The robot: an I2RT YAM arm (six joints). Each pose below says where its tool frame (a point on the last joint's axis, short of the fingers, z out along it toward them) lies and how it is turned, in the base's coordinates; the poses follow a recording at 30 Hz.
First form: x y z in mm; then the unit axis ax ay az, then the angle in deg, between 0 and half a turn.
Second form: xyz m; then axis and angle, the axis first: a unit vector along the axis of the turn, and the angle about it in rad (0 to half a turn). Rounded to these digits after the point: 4 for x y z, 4 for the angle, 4 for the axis.
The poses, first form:
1: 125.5, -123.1, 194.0, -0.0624, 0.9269, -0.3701, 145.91
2: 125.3, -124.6, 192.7, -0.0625, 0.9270, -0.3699, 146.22
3: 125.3, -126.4, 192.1, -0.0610, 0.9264, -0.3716, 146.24
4: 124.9, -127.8, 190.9, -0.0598, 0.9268, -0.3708, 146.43
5: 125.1, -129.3, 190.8, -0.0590, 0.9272, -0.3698, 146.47
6: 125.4, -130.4, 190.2, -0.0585, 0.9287, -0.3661, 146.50
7: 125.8, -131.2, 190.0, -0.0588, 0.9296, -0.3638, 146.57
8: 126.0, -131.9, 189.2, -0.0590, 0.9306, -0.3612, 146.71
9: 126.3, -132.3, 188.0, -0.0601, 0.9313, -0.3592, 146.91
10: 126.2, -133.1, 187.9, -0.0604, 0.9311, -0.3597, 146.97
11: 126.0, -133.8, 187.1, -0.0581, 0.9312, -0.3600, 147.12
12: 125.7, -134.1, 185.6, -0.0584, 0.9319, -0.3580, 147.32
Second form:
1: 0.1255, -0.1231, 0.1940, -0.0624, 0.9269, -0.3701, 2.5466
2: 0.1253, -0.1246, 0.1927, -0.0625, 0.9270, -0.3699, 2.5520
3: 0.1253, -0.1264, 0.1921, -0.0610, 0.9264, -0.3716, 2.5524
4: 0.1249, -0.1278, 0.1909, -0.0598, 0.9268, -0.3708, 2.5557
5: 0.1251, -0.1293, 0.1908, -0.0590, 0.9272, -0.3698, 2.5564
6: 0.1254, -0.1304, 0.1902, -0.0585, 0.9287, -0.3661, 2.5569
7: 0.1258, -0.1312, 0.1900, -0.0588, 0.9296, -0.3638, 2.5581
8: 0.1260, -0.1319, 0.1892, -0.0590, 0.9306, -0.3612, 2.5606
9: 0.1263, -0.1323, 0.1880, -0.0601, 0.9313, -0.3592, 2.5641
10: 0.1262, -0.1331, 0.1879, -0.0604, 0.9311, -0.3597, 2.5651
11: 0.1260, -0.1338, 0.1871, -0.0581, 0.9311, -0.3600, 2.5677
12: 0.1257, -0.1341, 0.1856, -0.0584, 0.9319, -0.3580, 2.5712
